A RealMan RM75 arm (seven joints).
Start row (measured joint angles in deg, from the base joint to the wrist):
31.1 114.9 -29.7 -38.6 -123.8 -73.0 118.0
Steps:
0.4 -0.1 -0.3 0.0 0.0 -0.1 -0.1
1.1 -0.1 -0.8 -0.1 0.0 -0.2 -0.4
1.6 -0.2 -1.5 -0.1 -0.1 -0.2 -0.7
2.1 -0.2 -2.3 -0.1 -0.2 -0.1 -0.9
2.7 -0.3 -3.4 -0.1 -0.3 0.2 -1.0
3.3 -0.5 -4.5 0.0 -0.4 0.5 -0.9
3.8 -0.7 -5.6 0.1 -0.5 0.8 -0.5
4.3 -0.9 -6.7 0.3 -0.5 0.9 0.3
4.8 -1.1 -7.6 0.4 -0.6 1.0 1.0
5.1 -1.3 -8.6 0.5 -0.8 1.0 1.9
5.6 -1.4 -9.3 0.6 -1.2 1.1 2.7
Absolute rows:
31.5 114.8 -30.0 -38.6 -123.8 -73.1 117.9
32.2 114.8 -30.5 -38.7 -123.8 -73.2 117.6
32.7 114.7 -31.2 -38.7 -123.9 -73.2 117.3
33.2 114.7 -32.0 -38.7 -124.0 -73.1 117.1
33.8 114.6 -33.1 -38.7 -124.1 -72.8 117.0
34.4 114.4 -34.2 -38.6 -124.2 -72.5 117.1
34.9 114.2 -35.3 -38.5 -124.3 -72.2 117.5
35.4 114.0 -36.4 -38.3 -124.3 -72.1 118.3
35.9 113.8 -37.3 -38.2 -124.4 -72.0 119.0
36.2 113.6 -38.3 -38.1 -124.6 -72.0 119.9
36.7 113.5 -39.0 -38.0 -125.0 -71.9 120.7

